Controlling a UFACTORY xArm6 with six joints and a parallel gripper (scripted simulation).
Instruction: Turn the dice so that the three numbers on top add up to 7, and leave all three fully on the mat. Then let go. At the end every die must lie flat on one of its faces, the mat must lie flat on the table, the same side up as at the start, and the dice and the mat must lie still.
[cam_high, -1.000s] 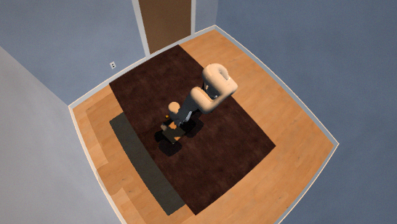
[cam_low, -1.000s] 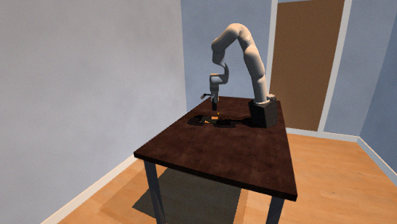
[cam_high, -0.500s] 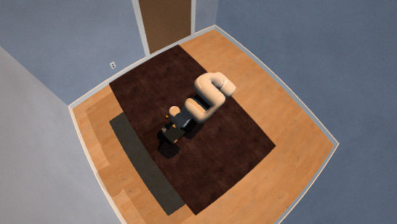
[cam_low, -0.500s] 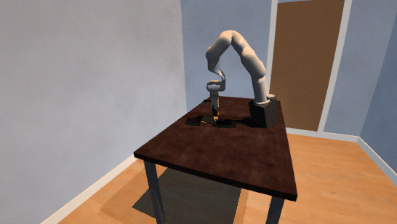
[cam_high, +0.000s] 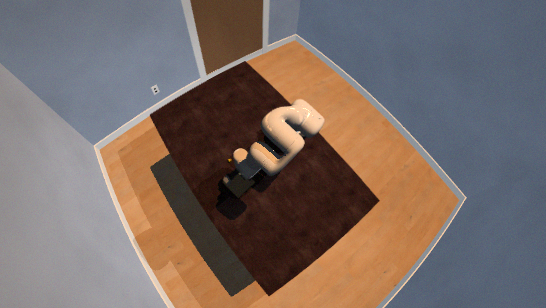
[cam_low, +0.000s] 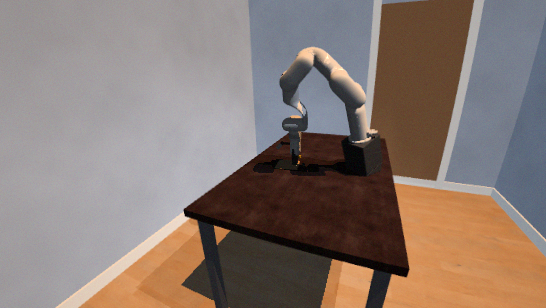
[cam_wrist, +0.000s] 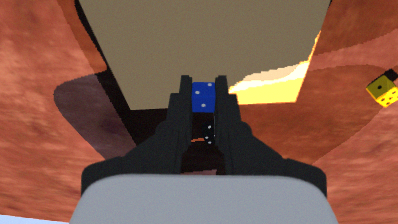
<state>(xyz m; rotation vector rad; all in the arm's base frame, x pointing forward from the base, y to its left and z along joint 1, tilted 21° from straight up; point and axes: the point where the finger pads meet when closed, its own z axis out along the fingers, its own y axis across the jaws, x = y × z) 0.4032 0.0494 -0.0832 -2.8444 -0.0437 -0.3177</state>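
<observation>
Now: hand 1 cm above the blue die. The rest, counted from my hand: mat (5 cm ahead, 3 cm below); then yellow die (1 cm ahead, 14 cm to the right, 2 cm below); then black die (5 cm behind, 1 cm to the right, 2 cm below).
</observation>
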